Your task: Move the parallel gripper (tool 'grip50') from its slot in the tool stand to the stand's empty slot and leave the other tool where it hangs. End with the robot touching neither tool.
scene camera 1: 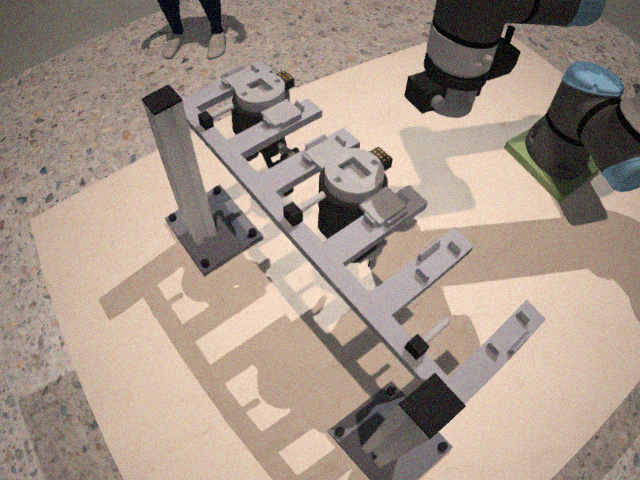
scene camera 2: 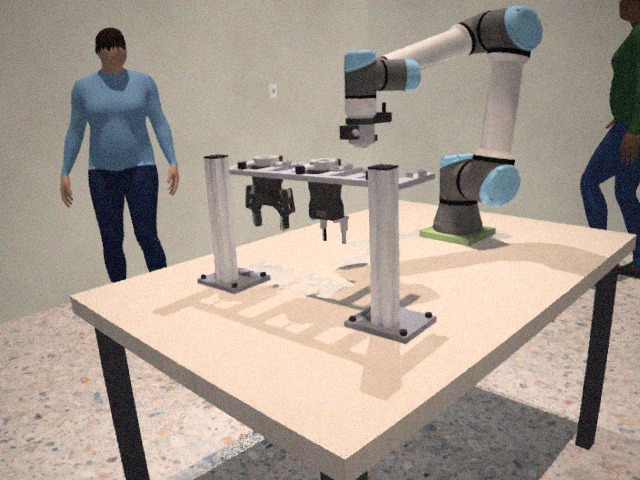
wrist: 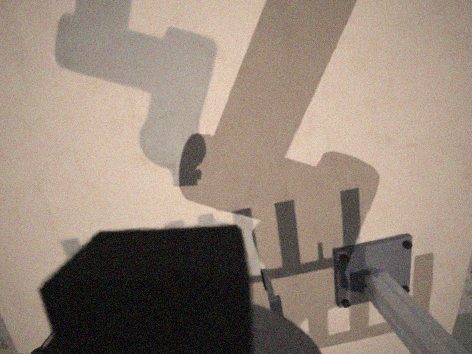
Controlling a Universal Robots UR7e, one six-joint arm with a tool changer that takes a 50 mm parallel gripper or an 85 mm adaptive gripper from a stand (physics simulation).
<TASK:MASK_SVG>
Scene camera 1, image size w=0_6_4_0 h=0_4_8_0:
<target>adaptive gripper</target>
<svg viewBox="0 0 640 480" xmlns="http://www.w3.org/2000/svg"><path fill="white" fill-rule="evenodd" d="M294 189L290 189L289 191L280 195L280 197L284 198L294 192ZM259 154L256 152L245 159L249 162L256 158ZM297 147L292 150L289 149L285 137L261 149L259 153L262 154L270 169L300 152ZM280 153L280 159L275 162L272 162L271 158ZM224 78L235 91L232 97L234 109L231 112L233 132L236 135L263 121L262 117L265 117L273 124L274 128L277 128L286 119L298 113L302 115L302 111L290 102L289 89L295 86L294 78L285 71L277 74L269 72L255 73L247 67Z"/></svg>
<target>parallel gripper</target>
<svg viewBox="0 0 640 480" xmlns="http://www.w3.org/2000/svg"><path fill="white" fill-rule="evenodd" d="M388 241L386 239L382 240L351 263L358 262L361 264L368 259L368 267L372 270L375 268L377 258ZM304 152L312 160L313 164L321 170L318 193L323 191L326 194L326 198L318 202L318 229L327 239L363 216L364 213L367 213L376 222L376 225L380 227L406 209L407 204L388 188L388 180L384 171L391 168L393 158L380 147L376 147L369 152L359 148L345 149L334 138L330 137Z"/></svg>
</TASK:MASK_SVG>
